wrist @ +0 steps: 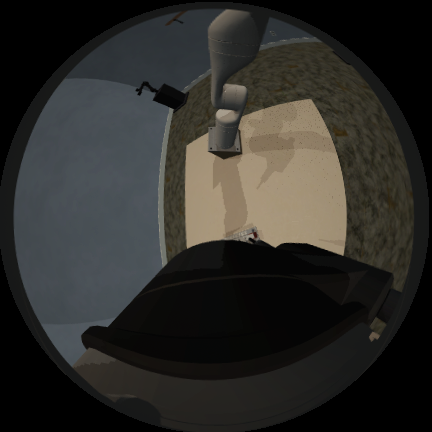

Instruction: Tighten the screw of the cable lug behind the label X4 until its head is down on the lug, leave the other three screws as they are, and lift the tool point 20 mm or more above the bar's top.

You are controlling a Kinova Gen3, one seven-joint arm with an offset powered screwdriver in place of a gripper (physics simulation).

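Places are measured from the arm's base along level axes (x ahead, y left, z up), in centimetres.
Pixels of known places: hand, its tool point: (249,238); arm's base, origin of its link: (224,141).
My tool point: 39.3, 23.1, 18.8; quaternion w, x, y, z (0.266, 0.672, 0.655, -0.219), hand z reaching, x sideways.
Observation:
Ahead of a thing's pixels: the offset from my tool point to its top centre, as dx, dy, dz. "spot": to the spot under its first point. Level surfaces: height alone.
The black body of my screwdriver tool (225,300) fills the lower middle of the wrist view. It has no fingers, and its bit cannot be made out. A small light grey bar {spot: +4.5, -11.9, -22.2} (244,234) shows just above the tool's upper edge, partly hidden by it. A small red part {spot: +3.7, -7.9, -24.8} (255,233) is at the bar's right end, with small dark shapes just below it. The label X4, the cable lugs and the four screws are too small or hidden to tell apart. The height of the tool point above the bar cannot be told.
The bar is on a pale tan table top {dz -26.3} (300,200). The arm's grey base plate (212,146) stands at the table's far edge, with the pale arm links (232,45) rising above it. A black box-shaped object (170,96) is at the upper left, beyond the table, near the blue-grey wall.

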